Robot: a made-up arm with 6 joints.
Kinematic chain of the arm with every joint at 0, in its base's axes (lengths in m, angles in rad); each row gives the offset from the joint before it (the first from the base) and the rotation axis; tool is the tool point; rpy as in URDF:
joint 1: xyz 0 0 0.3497 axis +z
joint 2: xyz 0 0 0 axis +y
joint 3: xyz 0.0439 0 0.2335 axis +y
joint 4: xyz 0.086 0 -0.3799 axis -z
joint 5: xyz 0 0 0 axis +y
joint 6: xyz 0.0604 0 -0.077 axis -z
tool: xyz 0 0 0 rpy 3.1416 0 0
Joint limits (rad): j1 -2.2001..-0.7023 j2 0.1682..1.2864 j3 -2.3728..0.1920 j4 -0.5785..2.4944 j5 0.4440..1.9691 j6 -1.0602..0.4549
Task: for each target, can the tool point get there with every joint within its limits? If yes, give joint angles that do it. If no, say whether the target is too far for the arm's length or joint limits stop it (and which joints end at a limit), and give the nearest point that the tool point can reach.
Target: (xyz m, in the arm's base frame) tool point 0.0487 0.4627 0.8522
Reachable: no: joint limits stop it (at a limit: joint 2, joint 3) | nearest point 0.0190 0.1802 0.3381 | short by 0.587 m
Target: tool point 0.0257 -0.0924 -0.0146
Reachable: yes | joints -1.7017 0.9603 -0.4837 1.8831 1.0797 -0.3856
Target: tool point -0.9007 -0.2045 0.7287
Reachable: no: too far | nearest point -0.3693 -0.4269 0.6562 | short by 0.581 m
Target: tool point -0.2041 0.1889 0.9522
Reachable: no: joint limits stop it (at a limit: joint 1, joint 2, joint 3, joint 4, joint 5) | nearest point -0.1387 -0.2871 0.9428 | short by 0.481 m
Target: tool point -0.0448 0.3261 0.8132
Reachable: no: joint limits stop it (at a limit: joint 2, joint 3, joint 5) | nearest point -0.0229 0.1667 0.3440 | short by 0.496 m
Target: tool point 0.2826 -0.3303 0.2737
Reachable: yes | joints -0.9123 0.3310 -1.1697 0.2480 1.7627 -0.2147
